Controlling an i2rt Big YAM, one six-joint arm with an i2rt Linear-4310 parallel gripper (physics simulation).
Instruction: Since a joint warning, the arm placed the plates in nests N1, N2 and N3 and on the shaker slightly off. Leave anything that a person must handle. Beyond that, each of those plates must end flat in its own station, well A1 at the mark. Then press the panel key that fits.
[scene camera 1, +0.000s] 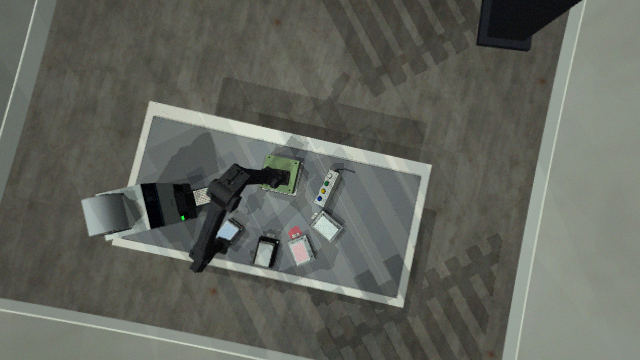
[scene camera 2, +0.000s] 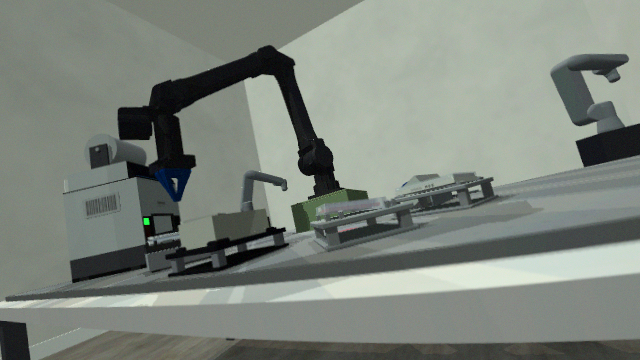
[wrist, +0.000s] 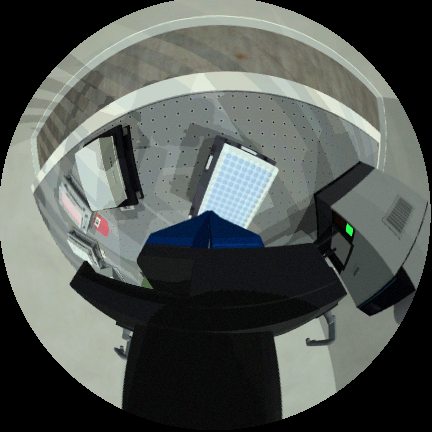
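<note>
My gripper (scene camera 2: 176, 200) (wrist: 209, 216) is shut and empty, above the near end of a light-blue plate (scene camera 1: 228, 230) (wrist: 239, 182). This plate lies on a dark station, whose frame shows along its left and far edges in the wrist view. A pale block-like unit (scene camera 1: 265, 252) (scene camera 2: 240, 225) (wrist: 97, 172) sits on a black stand. A pink plate (scene camera 1: 300, 250) (scene camera 2: 350, 205) (wrist: 72, 206) and a whitish plate (scene camera 1: 327, 226) (wrist: 82, 246) sit on grey nests; their exact seating is unclear. The key panel (scene camera 1: 327, 189) has white, green, yellow and blue keys. A1 marks are too small to read.
A tall machine (scene camera 1: 167, 205) (scene camera 2: 105, 205) (wrist: 382, 230) with a green light stands at the left, a pale plate (scene camera 1: 202, 196) at its front. A red tag (scene camera 1: 295, 231) (wrist: 101, 225) lies beside the pink plate's nest. The arm stands on a green base (scene camera 1: 271, 162) (scene camera 2: 305, 215).
</note>
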